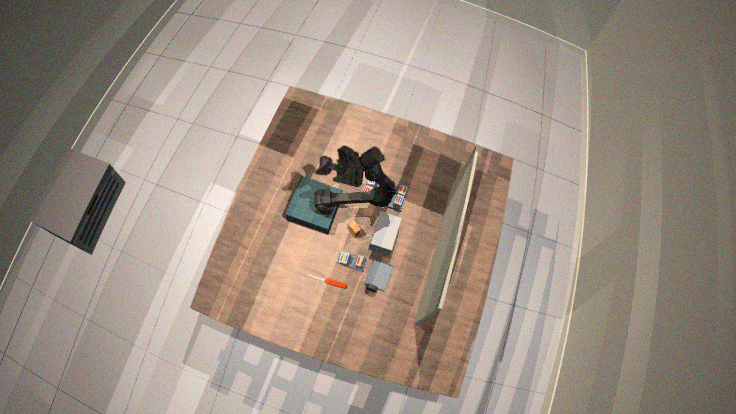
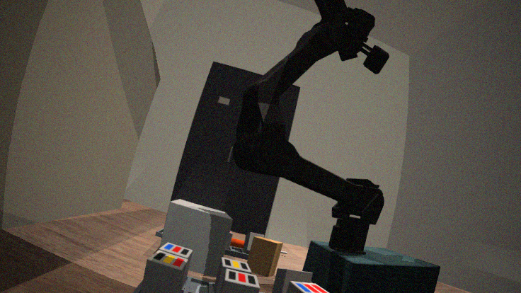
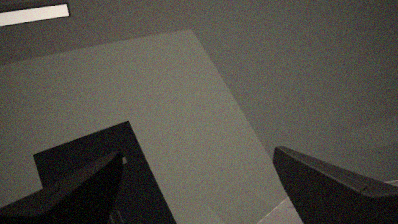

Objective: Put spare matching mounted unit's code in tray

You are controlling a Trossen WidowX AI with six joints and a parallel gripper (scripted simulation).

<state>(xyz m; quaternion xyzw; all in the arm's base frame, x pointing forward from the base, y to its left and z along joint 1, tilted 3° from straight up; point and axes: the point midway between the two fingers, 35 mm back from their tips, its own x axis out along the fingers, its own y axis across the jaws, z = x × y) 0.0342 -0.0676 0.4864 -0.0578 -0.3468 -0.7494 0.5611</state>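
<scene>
Right now the grey spare block is 540 mm below my gripper tip, 220 mm ahead of it and 50 mm to the right of it. Round my gripper tip: tan cube: 550 mm below, 120 mm ahead, 70 mm to the left; then grey mounted unit: 530 mm below, 250 mm ahead, 120 mm to the left; then rimmed grey holder: 580 mm below, 180 mm ahead, 60 mm to the right.
</scene>
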